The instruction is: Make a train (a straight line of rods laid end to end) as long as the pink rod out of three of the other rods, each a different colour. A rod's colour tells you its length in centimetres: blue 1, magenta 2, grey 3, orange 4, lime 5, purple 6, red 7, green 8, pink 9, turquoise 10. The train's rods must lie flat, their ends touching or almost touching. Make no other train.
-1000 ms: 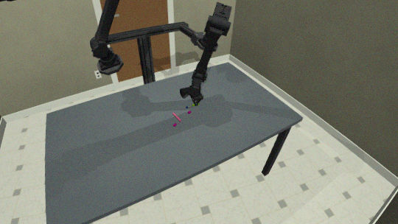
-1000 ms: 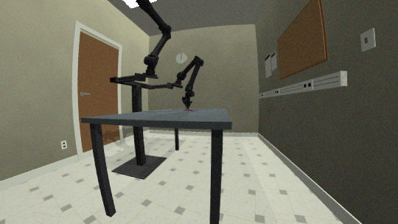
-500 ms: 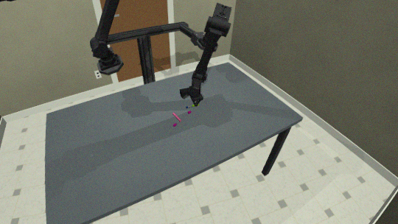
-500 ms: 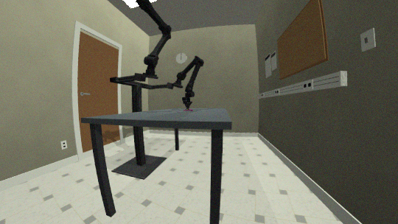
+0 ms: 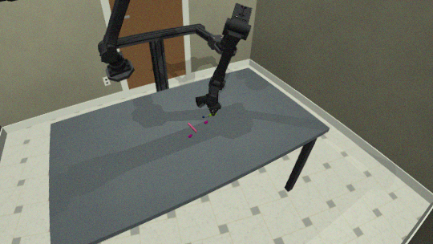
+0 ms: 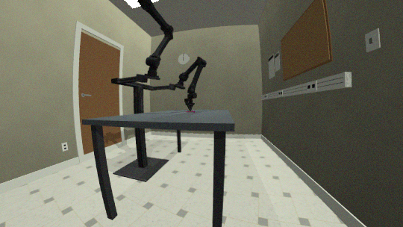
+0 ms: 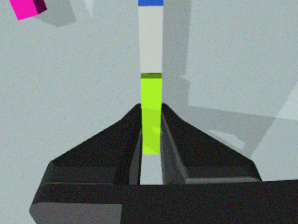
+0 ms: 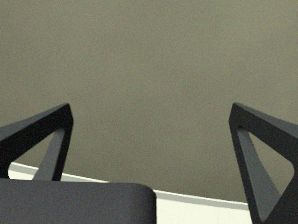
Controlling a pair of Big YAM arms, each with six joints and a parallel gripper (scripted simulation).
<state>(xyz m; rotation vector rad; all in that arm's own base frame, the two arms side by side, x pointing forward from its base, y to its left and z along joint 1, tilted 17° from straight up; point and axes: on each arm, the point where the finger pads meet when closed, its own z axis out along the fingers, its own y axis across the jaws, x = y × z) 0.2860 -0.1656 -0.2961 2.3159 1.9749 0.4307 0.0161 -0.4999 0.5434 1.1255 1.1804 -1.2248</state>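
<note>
Right now the lime rod is right at my left hand. Round my left hand: pink rod: 170 mm to the right, 50 mm ahead.
</note>
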